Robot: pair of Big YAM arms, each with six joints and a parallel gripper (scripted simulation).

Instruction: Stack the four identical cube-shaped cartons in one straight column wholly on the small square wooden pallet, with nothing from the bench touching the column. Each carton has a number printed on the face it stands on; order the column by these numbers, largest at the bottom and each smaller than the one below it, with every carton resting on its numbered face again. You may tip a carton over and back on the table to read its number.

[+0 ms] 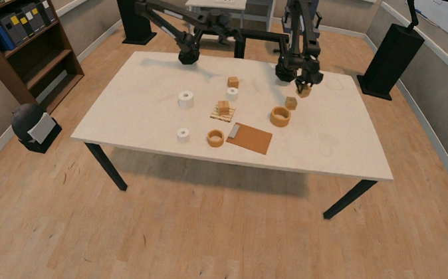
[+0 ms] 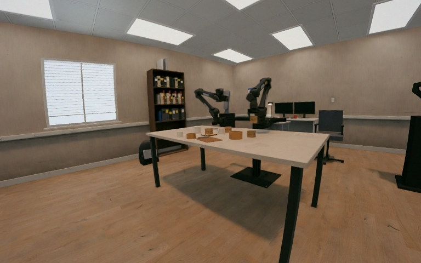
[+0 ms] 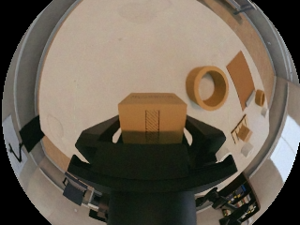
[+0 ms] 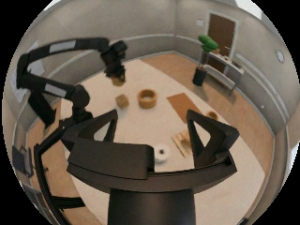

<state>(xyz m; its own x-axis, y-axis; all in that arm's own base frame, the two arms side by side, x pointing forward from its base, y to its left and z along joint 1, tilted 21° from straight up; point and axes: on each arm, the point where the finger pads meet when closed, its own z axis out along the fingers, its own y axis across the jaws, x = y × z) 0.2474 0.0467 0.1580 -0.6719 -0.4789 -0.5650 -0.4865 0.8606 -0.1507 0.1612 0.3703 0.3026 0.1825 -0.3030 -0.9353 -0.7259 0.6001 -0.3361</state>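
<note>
Now: the carton 430 mm to the right of my left hand, 150 mm ahead of it and 110 mm below it. Round my left hand: wooden pallet (430 mm to the right, 150 mm ahead, 140 mm below).
</note>
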